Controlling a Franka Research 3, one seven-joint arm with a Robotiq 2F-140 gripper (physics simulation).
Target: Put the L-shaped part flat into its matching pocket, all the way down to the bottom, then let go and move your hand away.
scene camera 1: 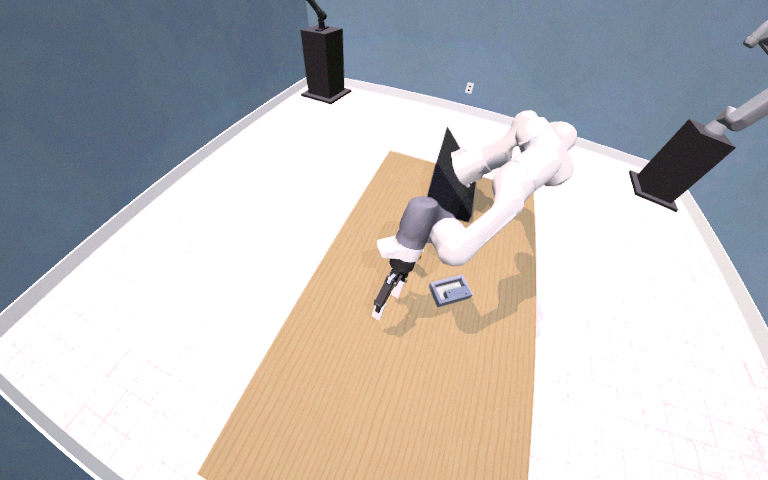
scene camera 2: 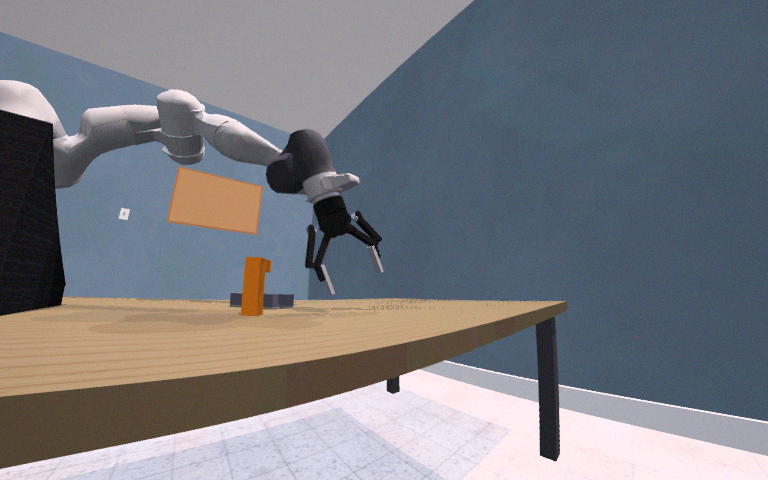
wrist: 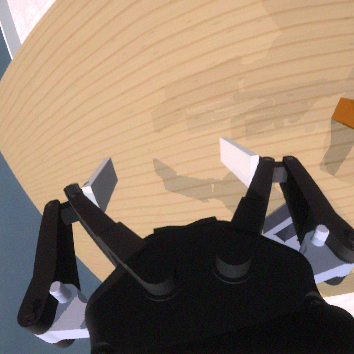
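The orange L-shaped part [scene camera 2: 252, 286] [wrist: 345, 114] stands upright on the table, its short arm at the top; in scene camera 1 the arm hides nearly all of it. The blue-grey tray with the pocket [scene camera 1: 459, 293] [scene camera 2: 279, 301] lies flat on the table; in the wrist view a piece of it shows behind the right finger's links. Its light recess shows no orange part in it. My gripper [scene camera 1: 387, 300] [scene camera 2: 356, 280] [wrist: 167, 158] is open and empty, tilted, above the table and off to one side of both part and tray.
The wooden table [scene camera 1: 390, 396] [scene camera 2: 169, 345] extends toward the camera in scene camera 1. A black block [scene camera 1: 450, 195] [scene camera 2: 25, 215] stands at the arm's base. The arm's links reach over the table. Dark pedestals [scene camera 1: 324, 62] [scene camera 1: 682, 164] stand on the floor beyond the table.
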